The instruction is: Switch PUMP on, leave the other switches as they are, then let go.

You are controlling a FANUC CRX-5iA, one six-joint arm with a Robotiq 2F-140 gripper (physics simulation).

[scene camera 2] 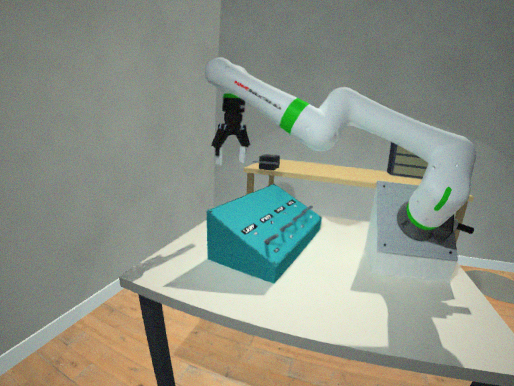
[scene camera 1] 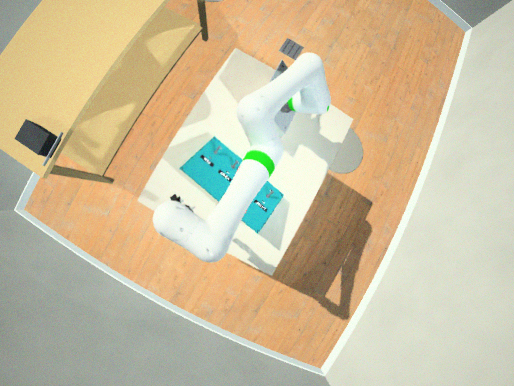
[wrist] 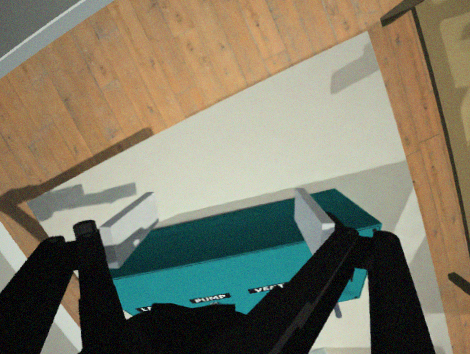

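Seen in the pictures: gripper, fingertip midpoint: point(scene camera 2: 230, 163) point(wrist: 224, 205); arm's base, link origin: point(scene camera 2: 417, 220).
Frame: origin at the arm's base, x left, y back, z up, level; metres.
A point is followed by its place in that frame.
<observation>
A teal console point(scene camera 1: 197, 172) {x -0.133, y -0.583, z -0.018 m} point(scene camera 2: 235, 255) {x 0.293, y -0.544, z -0.124 m} point(wrist: 200, 245) {x 0.077, y -0.642, z -0.052 m} with a sloped face stands on the white table. It carries a row of black labels with grey lever switches. The PUMP label point(scene camera 2: 266, 218) {x 0.106, y -0.522, z -0.056 m} point(wrist: 210, 298) {x 0.103, y -0.523, z -0.055 m} is second in the row, between the LAMP label point(scene camera 2: 249, 228) {x 0.223, y -0.533, z -0.055 m} and the VENT label point(scene camera 2: 279, 210) {x -0.006, y -0.512, z -0.056 m} point(wrist: 266, 288) {x -0.010, y -0.515, z -0.055 m}. The arm hides PUMP in scene camera 1. The PUMP lever point(scene camera 2: 288, 230) {x 0.086, y -0.441, z -0.093 m} is too small to read its position, and my gripper's body hides it in the wrist view. My gripper point(scene camera 2: 230, 156) {x -0.028, y -0.755, z 0.106 m} point(wrist: 224, 205) {x -0.028, y -0.755, z 0.106 m} is open and empty, pointing down, high above the console's back side.
The arm's pedestal point(scene camera 2: 415, 267) {x 0.086, y 0.014, z -0.135 m} stands on the white table point(scene camera 1: 300, 185) {x 0.363, y -0.293, z -0.178 m} point(scene camera 2: 325, 310) {x 0.356, y -0.241, z -0.178 m} point(wrist: 250, 140) {x -0.068, y -0.782, z -0.178 m}, on the levers' side of the console. A wooden bench point(scene camera 1: 55, 60) point(scene camera 2: 325, 172) with a black box point(scene camera 1: 35, 137) point(scene camera 2: 269, 161) stands beyond the table. The arm reaches over the console.
</observation>
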